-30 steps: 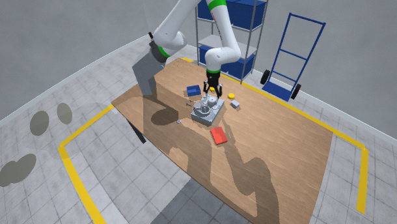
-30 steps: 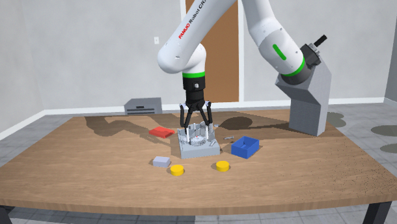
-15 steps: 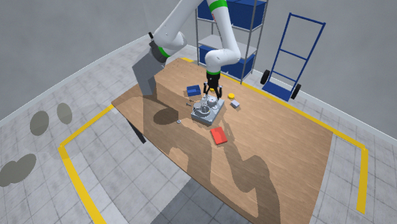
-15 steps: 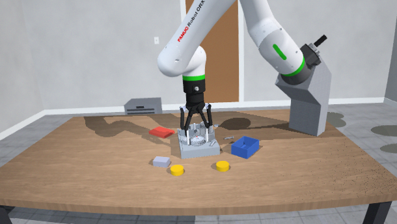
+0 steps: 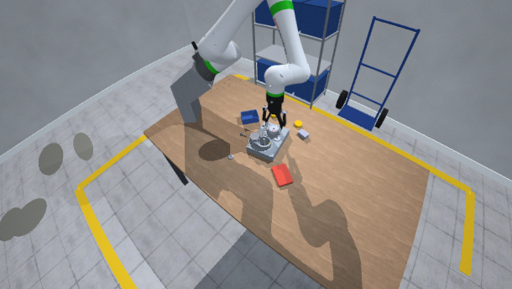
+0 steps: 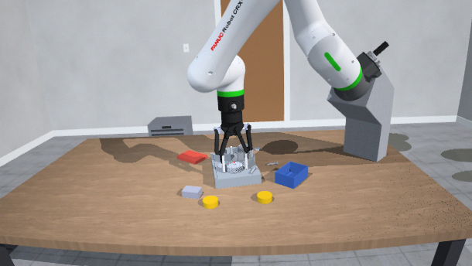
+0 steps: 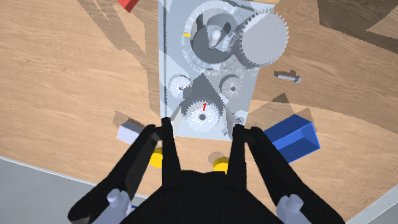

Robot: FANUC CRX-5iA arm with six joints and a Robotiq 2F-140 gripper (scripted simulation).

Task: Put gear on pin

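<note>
The gear lies 2 cm below my hand. Round my hand: blue bin: 21 cm behind, 2 cm to the right, 6 cm below; then bolt: 13 cm behind, 15 cm to the right, 6 cm below; then grey block: 12 cm ahead, 14 cm to the left, 6 cm below.
</note>
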